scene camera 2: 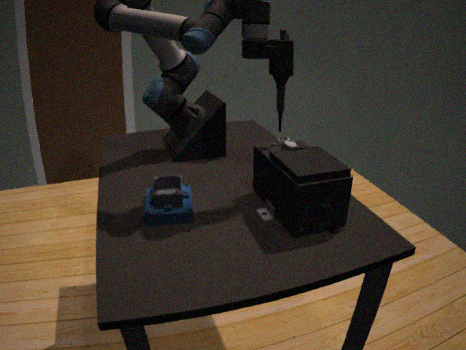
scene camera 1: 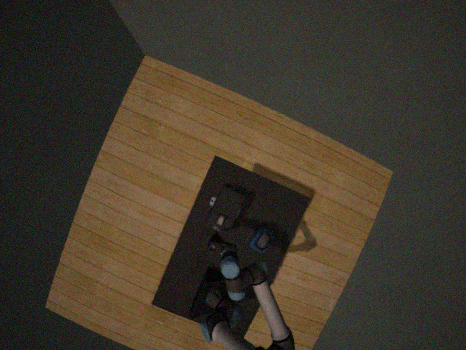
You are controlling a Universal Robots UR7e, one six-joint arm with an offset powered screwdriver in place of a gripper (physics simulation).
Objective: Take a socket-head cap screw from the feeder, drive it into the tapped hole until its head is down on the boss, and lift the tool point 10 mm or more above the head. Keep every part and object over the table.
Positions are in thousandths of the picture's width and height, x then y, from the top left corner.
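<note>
Visible in the scene: a black screw feeder (scene camera 2: 647,579) and a blue fixture (scene camera 2: 383,616).
</note>
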